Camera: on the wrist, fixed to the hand. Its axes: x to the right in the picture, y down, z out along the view.
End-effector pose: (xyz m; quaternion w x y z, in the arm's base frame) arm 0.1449 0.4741 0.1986 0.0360 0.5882 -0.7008 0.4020
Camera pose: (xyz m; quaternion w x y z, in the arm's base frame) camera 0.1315 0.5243 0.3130 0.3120 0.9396 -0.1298 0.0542
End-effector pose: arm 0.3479 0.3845 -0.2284 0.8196 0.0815 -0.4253 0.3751
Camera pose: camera 0.4619 0.4143 -0.2719 0.7766 0.2703 -0.3998 -0.4049
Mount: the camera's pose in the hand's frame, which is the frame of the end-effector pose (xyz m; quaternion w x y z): 0.0240 -0.0489 -0.1132 0.6767 -0.1639 -0.1318 -0.7056
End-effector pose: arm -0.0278 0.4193 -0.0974 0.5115 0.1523 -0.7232 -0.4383
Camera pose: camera 0.0496 0.3213 -0.1110 0.0335 -0.4718 0.3775 0.7961
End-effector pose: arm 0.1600 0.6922 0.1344 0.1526 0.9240 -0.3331 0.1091
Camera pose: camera 0.1985 0.7541 0.2367 0.2878 0.8497 0.3886 -0.2102
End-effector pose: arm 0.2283 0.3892 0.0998 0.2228 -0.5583 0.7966 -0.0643
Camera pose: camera 0.2154 0.3326 0.2112 0.1189 -0.9848 0.1263 0.0034
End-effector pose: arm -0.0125 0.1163 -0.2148 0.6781 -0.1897 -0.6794 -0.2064
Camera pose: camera 0.0564 0.0137 -0.1925 0.1926 0.2127 -0.6491 -0.7045
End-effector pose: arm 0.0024 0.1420 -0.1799 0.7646 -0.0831 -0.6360 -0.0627
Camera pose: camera 0.1059 0.0710 -0.1740 0.3757 0.2589 -0.5795 -0.6752
